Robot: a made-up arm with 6 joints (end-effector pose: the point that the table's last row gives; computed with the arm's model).
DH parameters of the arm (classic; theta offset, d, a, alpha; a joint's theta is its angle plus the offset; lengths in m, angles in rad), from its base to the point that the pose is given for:
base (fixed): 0 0.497 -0.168 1.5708
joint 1: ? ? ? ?
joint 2: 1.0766 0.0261 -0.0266 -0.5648
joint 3: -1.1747 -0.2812 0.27 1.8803
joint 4: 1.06 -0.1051 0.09 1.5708
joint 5: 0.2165 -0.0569 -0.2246 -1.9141
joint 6: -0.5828 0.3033 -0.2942 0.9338
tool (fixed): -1.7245 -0.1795 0 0
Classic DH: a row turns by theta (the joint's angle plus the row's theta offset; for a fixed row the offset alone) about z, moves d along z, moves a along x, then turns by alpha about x.
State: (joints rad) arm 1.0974 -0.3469 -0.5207 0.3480 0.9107 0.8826
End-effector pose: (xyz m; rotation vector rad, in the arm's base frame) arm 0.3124 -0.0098 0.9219 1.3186 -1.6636 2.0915
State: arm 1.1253 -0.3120 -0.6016 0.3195 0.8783 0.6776
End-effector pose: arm 0.2744 0.0181 0.8971 1.4043 -1.4531 2.2072
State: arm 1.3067 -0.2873 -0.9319 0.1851 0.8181 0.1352
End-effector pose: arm 0.0706 0.0104 0.8725 -1.4126 0.9867 -2.5512
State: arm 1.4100 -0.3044 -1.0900 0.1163 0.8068 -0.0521
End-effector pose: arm -0.0320 -0.0182 0.8560 -1.2147 0.7940 -2.5648
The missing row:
joint 1: -0.0067 0.1326 -0.012 -1.6314
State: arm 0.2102 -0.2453 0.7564 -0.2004 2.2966 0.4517
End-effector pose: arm -0.1966 0.3939 0.7045 -2.4639 -0.3070 -0.3691
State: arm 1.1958 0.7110 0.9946 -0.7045 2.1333 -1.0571
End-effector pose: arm -0.3448 0.0283 0.3853 -1.5974 -2.2398 0.3454
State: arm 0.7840 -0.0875 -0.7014 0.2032 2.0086 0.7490
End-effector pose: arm -0.2087 0.1513 0.9778 -1.2219 0.6388 -1.9170
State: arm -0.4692 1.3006 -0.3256 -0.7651 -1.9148 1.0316
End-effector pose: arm 0.5619 0.0038 0.3086 -0.5469 1.4475 1.5866
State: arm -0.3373 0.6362 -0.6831 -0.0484 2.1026 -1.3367
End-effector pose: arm -0.1546 -0.0477 0.4729 -0.5245 -0.8308 -1.0673
